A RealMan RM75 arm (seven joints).
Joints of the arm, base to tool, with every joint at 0 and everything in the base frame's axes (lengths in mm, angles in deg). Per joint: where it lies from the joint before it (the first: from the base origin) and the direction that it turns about. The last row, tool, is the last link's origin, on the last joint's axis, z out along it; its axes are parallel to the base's.
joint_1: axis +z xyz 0 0 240.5
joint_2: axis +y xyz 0 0 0
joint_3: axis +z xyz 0 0 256
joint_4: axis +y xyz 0 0 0
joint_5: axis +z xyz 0 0 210
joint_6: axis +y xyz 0 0 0
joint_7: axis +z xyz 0 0 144
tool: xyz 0 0 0
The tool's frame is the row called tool.
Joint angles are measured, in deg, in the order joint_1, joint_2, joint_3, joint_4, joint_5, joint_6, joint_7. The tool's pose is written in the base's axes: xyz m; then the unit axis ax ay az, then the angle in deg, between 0 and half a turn. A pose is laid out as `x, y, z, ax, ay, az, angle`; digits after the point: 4 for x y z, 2 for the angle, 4 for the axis.
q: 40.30, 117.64, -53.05, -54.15, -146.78, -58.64, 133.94
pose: 0.2449, 0.4396, 0.0489, -0.9062, 0.4229, 0.0018, 137.68
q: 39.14, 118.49, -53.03, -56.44, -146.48, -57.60, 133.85
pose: 0.2433, 0.4389, 0.0521, -0.9075, 0.4199, 0.0136, 135.93
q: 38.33, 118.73, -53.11, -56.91, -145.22, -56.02, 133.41
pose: 0.2446, 0.4391, 0.0539, -0.9068, 0.4207, 0.0269, 134.68
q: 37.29, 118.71, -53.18, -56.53, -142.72, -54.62, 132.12
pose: 0.2489, 0.4375, 0.0540, -0.9048, 0.4237, 0.0428, 134.22
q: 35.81, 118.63, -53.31, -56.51, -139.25, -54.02, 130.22
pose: 0.2534, 0.4336, 0.0544, -0.9029, 0.4254, 0.0618, 134.35
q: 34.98, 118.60, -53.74, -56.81, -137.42, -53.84, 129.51
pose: 0.2542, 0.4315, 0.0545, -0.9023, 0.4251, 0.0715, 134.49
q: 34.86, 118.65, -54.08, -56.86, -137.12, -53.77, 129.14
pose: 0.2536, 0.4311, 0.0533, -0.9040, 0.4215, 0.0713, 134.63
